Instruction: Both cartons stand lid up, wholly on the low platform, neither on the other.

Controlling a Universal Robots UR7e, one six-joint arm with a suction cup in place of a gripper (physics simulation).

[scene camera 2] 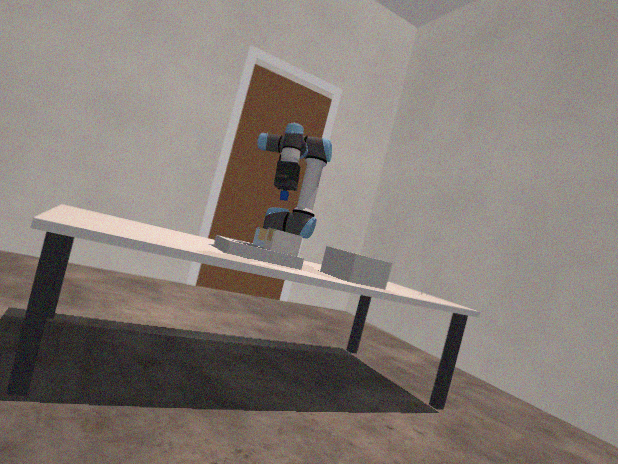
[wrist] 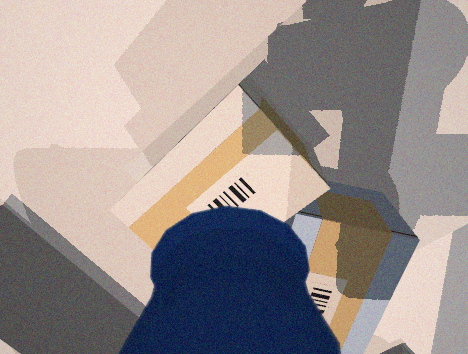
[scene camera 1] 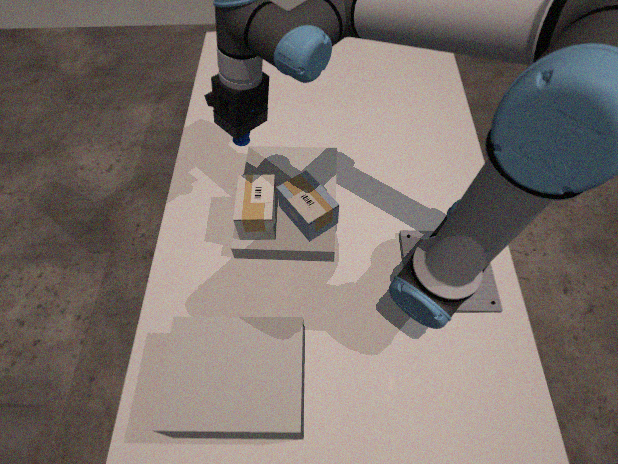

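Observation:
A cream carton with orange tape stands with its barcode label up on the left of the low platform. A blue carton, also label up, stands turned at an angle to its right, on the same platform. Neither rests on the other. The blue carton's right corner is at the platform's right edge; whether it juts slightly past is hard to tell. My suction gripper is open, hanging in the air with nothing on its cup, apart from both cartons.
A larger, taller grey block stands on the white table, nearer scene camera 1. The arm's base plate is right of the platform. Arm shadows cross the platform and cartons.

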